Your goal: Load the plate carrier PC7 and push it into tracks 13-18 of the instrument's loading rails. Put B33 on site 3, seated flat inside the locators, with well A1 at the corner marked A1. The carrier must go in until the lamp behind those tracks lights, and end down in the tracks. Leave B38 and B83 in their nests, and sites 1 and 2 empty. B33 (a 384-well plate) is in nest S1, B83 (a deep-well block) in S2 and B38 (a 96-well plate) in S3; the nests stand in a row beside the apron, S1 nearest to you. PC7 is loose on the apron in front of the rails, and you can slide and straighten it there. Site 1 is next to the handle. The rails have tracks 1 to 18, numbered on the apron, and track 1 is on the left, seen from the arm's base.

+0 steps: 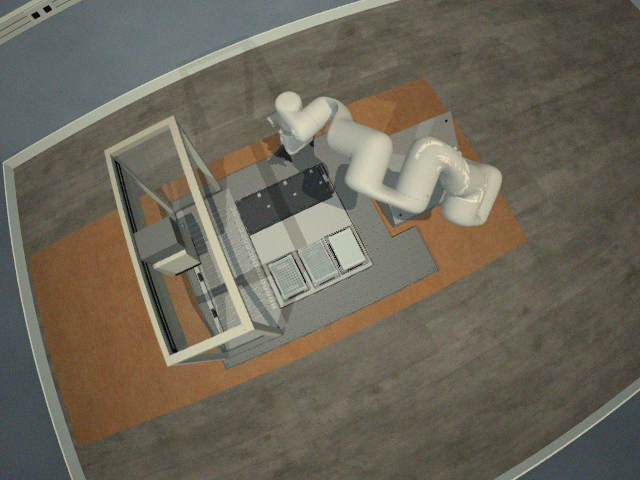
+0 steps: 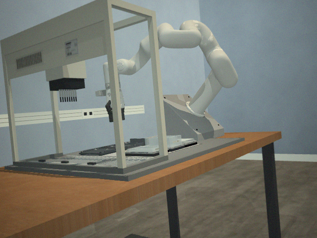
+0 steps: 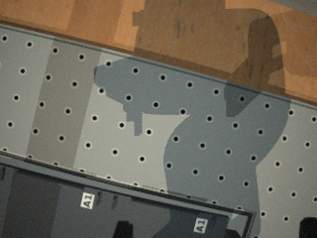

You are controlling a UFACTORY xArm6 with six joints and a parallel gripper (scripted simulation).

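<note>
Right now the 384-well plate B33 is 2 cm ahead of my hand, 35 cm to the left of it and 12 cm below it. From my hand the other things lie so: plate carrier PC7: 12 cm ahead, 8 cm to the left, 12 cm below; then deep-well block B83: 12 cm ahead, 34 cm to the left, 10 cm below; then nest S1: 2 cm ahead, 35 cm to the left, 13 cm below.
</note>
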